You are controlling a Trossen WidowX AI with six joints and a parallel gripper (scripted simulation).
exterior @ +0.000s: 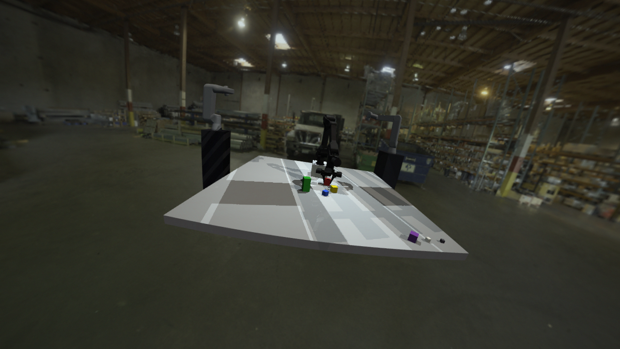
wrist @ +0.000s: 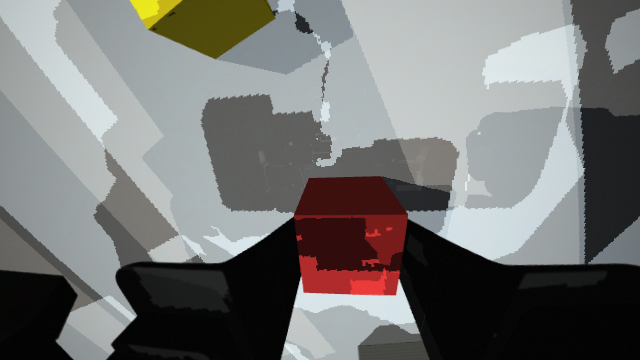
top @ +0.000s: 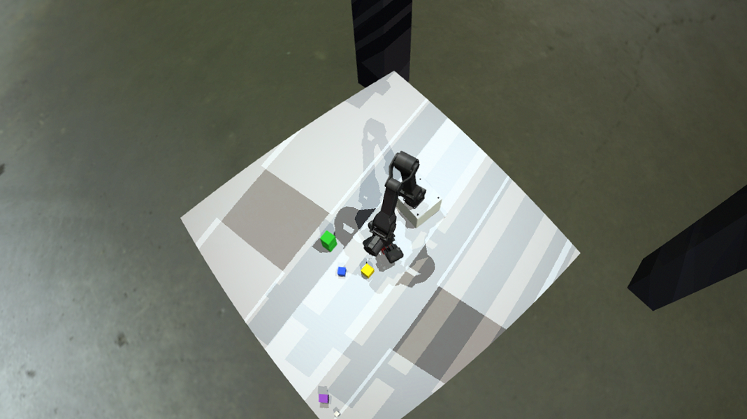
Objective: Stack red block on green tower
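Now: the yellow block 130 mm ahead of my gripper tip, 20 mm to the left of it and 10 mm above it. Also, from my gripper tip: red block 10 mm above; then purple block 630 mm ahead, 250 mm to the left, 10 mm above; then blue block 200 mm ahead, 60 mm to the right, 10 mm above.
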